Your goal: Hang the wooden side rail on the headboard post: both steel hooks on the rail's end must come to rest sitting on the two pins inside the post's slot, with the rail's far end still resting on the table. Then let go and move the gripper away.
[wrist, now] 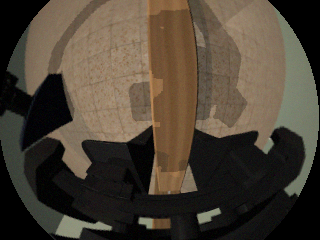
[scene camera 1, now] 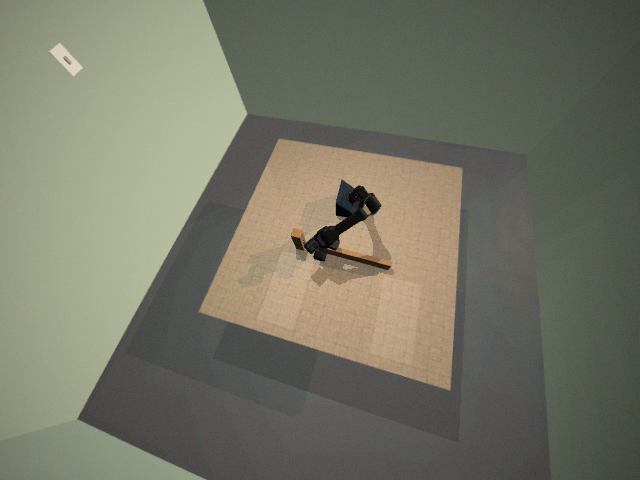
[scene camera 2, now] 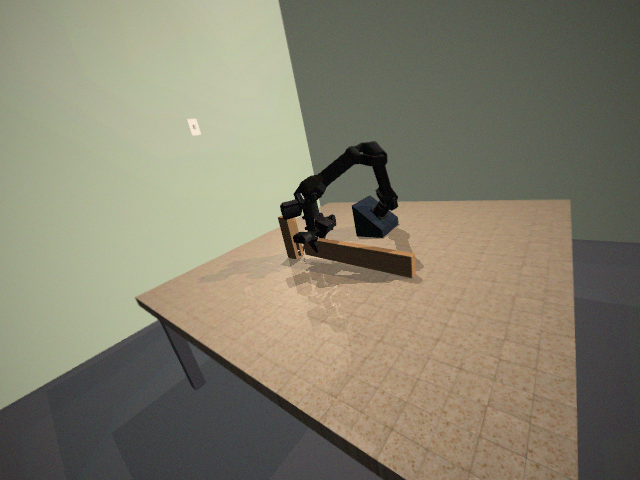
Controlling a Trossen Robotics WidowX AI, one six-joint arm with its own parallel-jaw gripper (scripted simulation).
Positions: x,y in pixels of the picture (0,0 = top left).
Scene:
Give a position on a wooden side rail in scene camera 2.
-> At 402,263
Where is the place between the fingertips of my gripper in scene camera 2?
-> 320,251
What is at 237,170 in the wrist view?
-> My gripper.

